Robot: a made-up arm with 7 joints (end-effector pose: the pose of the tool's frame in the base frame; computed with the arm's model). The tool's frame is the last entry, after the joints. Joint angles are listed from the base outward.
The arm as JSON. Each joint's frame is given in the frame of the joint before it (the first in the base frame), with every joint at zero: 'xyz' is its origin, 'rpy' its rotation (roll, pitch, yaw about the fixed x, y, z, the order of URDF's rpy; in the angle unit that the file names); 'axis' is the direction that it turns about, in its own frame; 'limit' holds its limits. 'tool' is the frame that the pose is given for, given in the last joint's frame.
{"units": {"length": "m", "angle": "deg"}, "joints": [
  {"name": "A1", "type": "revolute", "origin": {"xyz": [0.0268, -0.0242, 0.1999], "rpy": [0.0, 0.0, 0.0]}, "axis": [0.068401, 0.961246, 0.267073], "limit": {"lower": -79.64, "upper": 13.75}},
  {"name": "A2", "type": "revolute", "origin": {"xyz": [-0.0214, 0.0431, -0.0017], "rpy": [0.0, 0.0, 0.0]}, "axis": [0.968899, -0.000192, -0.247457], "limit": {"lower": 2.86, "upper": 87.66}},
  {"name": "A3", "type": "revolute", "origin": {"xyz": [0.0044, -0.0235, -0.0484], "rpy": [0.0, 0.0, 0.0]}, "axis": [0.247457, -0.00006, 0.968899], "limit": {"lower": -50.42, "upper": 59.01}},
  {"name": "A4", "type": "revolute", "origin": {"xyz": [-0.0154, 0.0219, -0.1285], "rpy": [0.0, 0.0, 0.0]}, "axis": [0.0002, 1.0, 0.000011], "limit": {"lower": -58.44, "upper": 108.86}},
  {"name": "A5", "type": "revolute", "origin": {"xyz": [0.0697, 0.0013, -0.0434], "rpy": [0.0, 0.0, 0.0]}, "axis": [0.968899, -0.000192, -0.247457], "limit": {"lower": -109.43, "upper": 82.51}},
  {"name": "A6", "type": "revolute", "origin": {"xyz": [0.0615, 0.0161, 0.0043], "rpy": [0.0, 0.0, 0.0]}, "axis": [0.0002, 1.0, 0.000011], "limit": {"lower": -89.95, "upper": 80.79}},
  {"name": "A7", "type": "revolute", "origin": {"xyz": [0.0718, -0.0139, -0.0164], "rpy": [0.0, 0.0, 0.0]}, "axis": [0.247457, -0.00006, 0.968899], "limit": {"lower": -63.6, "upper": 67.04}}
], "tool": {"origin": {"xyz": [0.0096, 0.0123, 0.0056], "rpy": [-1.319, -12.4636, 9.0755]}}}
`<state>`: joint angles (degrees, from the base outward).
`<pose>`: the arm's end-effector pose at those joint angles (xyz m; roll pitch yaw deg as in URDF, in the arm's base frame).
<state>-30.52 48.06 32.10 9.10 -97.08 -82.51 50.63</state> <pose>0.1464 0.2858 0.1540 -107.27 37.94 121.20</pose>
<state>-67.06 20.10 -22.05 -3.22 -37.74 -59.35 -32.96</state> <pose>0.2583 -0.0247 0.2848 131.71 -44.64 173.81</pose>
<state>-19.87 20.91 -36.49 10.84 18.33 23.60 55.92</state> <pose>0.2378 -0.0324 -0.0486 61.24 -31.25 -2.32</pose>
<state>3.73 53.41 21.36 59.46 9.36 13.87 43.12</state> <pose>0.0495 0.3398 0.0051 95.56 -20.56 56.75</pose>
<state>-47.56 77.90 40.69 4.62 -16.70 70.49 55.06</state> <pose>0.1656 0.2667 0.3130 1.18 -38.85 113.80</pose>
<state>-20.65 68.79 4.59 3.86 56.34 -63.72 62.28</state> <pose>0.2264 0.1230 0.1106 129.65 -24.45 -112.51</pose>
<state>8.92 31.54 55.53 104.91 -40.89 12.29 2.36</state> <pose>-0.1890 0.1674 -0.0969 47.56 35.11 143.01</pose>
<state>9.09 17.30 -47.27 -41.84 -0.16 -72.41 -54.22</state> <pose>0.0758 -0.0347 0.1405 110.37 -46.78 -172.52</pose>
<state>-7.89 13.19 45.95 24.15 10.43 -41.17 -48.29</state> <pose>0.1549 0.1986 0.0136 29.78 -22.76 -17.27</pose>
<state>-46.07 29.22 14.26 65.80 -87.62 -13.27 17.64</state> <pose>0.2768 0.2183 -0.0385 -43.51 24.82 78.49</pose>
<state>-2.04 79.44 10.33 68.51 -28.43 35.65 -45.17</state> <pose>0.0558 0.4030 0.1147 30.66 38.69 54.56</pose>
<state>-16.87 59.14 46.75 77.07 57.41 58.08 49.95</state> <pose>0.0331 0.3454 0.0388 133.96 -30.33 80.80</pose>
